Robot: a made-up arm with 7 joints.
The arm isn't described. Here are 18 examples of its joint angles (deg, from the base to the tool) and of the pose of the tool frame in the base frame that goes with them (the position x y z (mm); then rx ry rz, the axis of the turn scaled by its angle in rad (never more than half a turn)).
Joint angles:
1: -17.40 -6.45 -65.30 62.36 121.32 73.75 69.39
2: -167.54 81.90 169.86 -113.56 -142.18 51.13 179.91
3: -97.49 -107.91 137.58 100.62 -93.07 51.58 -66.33
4: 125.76 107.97 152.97 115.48 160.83 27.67 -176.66
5: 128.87 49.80 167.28 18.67 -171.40 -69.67 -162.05
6: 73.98 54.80 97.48 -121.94 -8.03 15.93 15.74
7: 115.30 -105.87 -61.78 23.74 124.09 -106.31 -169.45
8: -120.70 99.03 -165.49 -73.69 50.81 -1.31 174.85
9: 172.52 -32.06 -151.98 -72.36 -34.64 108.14 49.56
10: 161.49 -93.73 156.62 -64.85 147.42 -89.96 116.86
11: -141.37 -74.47 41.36 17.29 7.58 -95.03 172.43
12: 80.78 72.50 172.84 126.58 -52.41 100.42 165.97
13: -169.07 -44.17 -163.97 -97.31 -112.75 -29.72 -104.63
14: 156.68 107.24 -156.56 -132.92 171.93 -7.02 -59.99
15: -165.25 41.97 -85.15 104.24 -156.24 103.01 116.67
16: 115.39 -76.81 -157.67 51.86 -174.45 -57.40 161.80
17: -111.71 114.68 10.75 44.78 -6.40 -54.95 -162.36
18: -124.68 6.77 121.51 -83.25 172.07 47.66 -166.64
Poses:
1: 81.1 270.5 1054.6 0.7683 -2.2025 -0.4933
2: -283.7 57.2 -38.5 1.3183 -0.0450 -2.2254
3: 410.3 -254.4 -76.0 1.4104 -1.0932 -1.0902
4: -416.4 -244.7 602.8 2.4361 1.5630 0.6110
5: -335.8 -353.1 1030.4 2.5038 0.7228 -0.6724
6: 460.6 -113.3 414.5 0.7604 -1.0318 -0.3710
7: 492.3 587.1 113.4 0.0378 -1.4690 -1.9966
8: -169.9 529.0 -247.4 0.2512 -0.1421 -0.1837
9: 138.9 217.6 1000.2 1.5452 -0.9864 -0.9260
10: 729.8 191.6 543.8 -0.3420 -1.7161 1.9392
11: 657.3 -512.8 530.8 -0.2749 1.1680 2.0493
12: -102.8 -160.7 583.3 0.8296 0.4770 1.8056
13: -12.9 85.1 958.2 -0.6690 2.3132 -0.1666
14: -109.2 120.2 -71.3 0.9859 -0.3392 -0.7713
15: -412.3 -245.5 684.9 -2.8545 1.0352 -0.4993
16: 460.5 599.6 101.8 0.2686 -0.5345 -2.3319
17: -175.5 675.5 -266.3 1.0789 -1.2205 1.9124
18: -472.2 0.5 725.5 -1.1697 -0.2267 -2.7154
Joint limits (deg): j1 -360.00..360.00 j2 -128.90..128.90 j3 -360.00..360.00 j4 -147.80..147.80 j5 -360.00..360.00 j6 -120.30..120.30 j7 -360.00..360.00
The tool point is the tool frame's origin. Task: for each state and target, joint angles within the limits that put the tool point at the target. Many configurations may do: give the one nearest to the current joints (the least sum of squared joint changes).
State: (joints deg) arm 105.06 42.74 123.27 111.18 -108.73 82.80 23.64
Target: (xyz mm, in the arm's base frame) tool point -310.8 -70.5 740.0
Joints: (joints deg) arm 94.62 44.50 145.29 113.42 -110.62 88.82 23.64
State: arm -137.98 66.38 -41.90 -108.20 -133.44 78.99 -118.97
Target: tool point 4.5 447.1 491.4
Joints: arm -136.30 91.26 -68.27 -104.10 -139.23 78.99 -118.97
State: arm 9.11 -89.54 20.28 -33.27 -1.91 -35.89 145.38
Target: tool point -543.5 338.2 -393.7
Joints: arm 27.89 -125.74 22.13 -19.48 -1.89 -21.28 145.38
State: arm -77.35 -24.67 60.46 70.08 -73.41 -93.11 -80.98
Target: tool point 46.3 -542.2 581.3
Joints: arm -51.17 -46.63 79.70 94.18 -82.56 -103.55 -80.98
